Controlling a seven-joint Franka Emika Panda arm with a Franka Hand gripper.
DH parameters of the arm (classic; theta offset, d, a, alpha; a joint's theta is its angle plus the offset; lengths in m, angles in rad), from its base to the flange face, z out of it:
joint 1: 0 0.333 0 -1.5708
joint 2: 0 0 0 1.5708
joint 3: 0 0.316 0.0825 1.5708
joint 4: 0 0 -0.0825 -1.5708
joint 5: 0 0.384 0 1.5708
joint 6: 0 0 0.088 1.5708
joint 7: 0 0.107 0 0
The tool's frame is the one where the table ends.
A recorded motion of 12 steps. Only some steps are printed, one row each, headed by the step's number.
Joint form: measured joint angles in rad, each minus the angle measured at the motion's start. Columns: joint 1, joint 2, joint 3, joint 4, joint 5, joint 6, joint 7.
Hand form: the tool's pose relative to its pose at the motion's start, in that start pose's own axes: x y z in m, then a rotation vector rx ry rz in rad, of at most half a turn. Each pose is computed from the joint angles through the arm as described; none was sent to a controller.
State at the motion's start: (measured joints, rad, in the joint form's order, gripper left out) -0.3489 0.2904 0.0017 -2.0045 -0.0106 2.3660 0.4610
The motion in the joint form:
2: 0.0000 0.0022 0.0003 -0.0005 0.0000 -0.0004 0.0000
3: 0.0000 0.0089 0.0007 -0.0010 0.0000 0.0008 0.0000
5: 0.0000 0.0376 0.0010 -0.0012 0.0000 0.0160 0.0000
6: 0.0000 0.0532 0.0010 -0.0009 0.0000 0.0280 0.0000
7: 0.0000 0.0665 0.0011 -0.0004 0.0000 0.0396 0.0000
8: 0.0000 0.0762 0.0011 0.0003 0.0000 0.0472 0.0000
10: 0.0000 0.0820 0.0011 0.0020 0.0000 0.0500 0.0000
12: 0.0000 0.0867 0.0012 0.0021 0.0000 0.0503 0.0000
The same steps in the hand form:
2: -0.0004 0.0000 0.0016 -0.0013 -0.0028 -0.0003
3: -0.0009 -0.0001 0.0057 -0.0037 -0.0083 -0.0007
5: -0.0014 -0.0001 0.0218 -0.0095 -0.0207 -0.0012
6: -0.0014 -0.0003 0.0301 -0.0108 -0.0238 -0.0013
7: -0.0012 -0.0005 0.0369 -0.0112 -0.0249 -0.0015
8: -0.0011 -0.0006 0.0419 -0.0117 -0.0262 -0.0015
10: -0.0008 -0.0007 0.0445 -0.0123 -0.0274 -0.0015
12: -0.0012 -0.0006 0.0472 -0.0141 -0.0313 -0.0016

